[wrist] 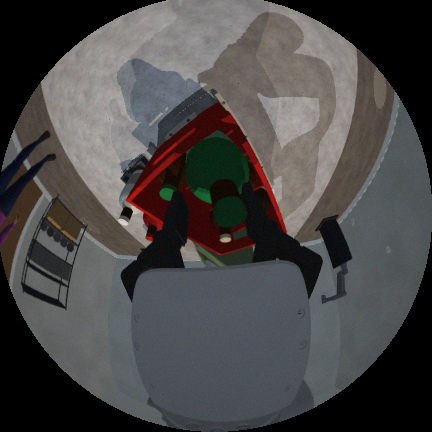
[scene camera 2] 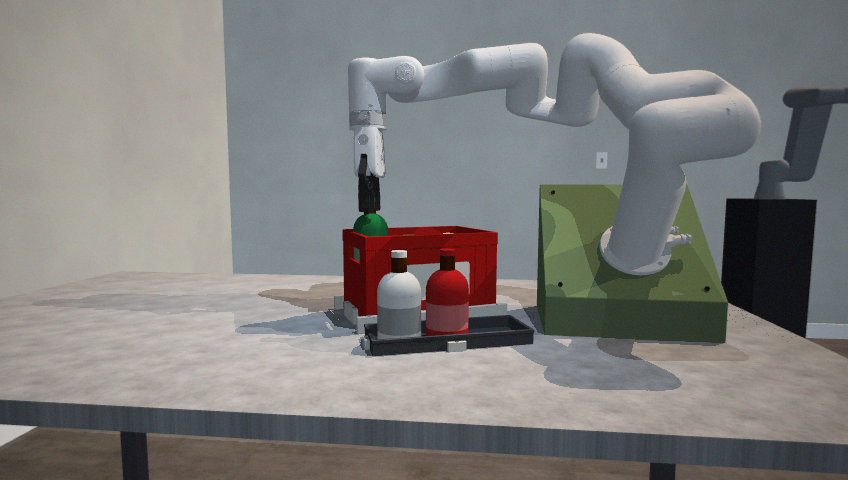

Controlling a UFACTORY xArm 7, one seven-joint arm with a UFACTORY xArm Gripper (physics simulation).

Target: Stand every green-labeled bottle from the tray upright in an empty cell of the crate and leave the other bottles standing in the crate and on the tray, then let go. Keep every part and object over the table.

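Places are measured from the arm's base along level axes (x ahead, y left, z up), in centimetres.
Pixels of known places: gripper, fingertip midpoint: (wrist: pixel 212 196) (scene camera 2: pixel 369 211); arm's base, link origin: (scene camera 2: pixel 634 249).
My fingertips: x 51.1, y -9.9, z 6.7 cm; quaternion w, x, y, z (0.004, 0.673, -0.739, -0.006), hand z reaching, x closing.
Ahead of a thing's pixels: the offset from my fingertips to its top centre. "pt": to the spot under its first point. Level surfaces: height alone.
A green bottle {dx -0.1, dy -0.5, dz +3.0 cm} (scene camera 2: pixel 370 225) (wrist: pixel 216 162) stands in the red crate (scene camera 2: pixel 360 279) (wrist: pixel 220 245), at its left end in the scene view, with its shoulder above the rim. My gripper (scene camera 2: pixel 369 209) (wrist: pixel 212 196) is open around its neck, with a gap between the fingers; in the wrist view the neck lies nearer the right finger. Another green-capped bottle {pt dx -2.5, dy +7.1, dz -5.2 cm} (wrist: pixel 168 192) stands in the crate, left of the fingers in the wrist view. A white bottle {dx -7.2, dy +22.1, dz -5.5 cm} (scene camera 2: pixel 398 297) (wrist: pixel 125 216) and a red bottle {dx -15.3, dy +19.8, dz -5.5 cm} (scene camera 2: pixel 446 297) (wrist: pixel 151 231) stand on the black tray {pt dx -25.0, dy +22.6, dz -19.8 cm} (scene camera 2: pixel 505 336).
A pale-capped bottle {pt dx -18.4, dy +1.1, dz -5.2 cm} (wrist: pixel 225 237) also stands in the crate. The tray lies close in front of the crate in the scene view. The green base block (scene camera 2: pixel 630 321) of the arm stands to the right on the table {dz -21.5 cm} (scene camera 2: pixel 238 374).
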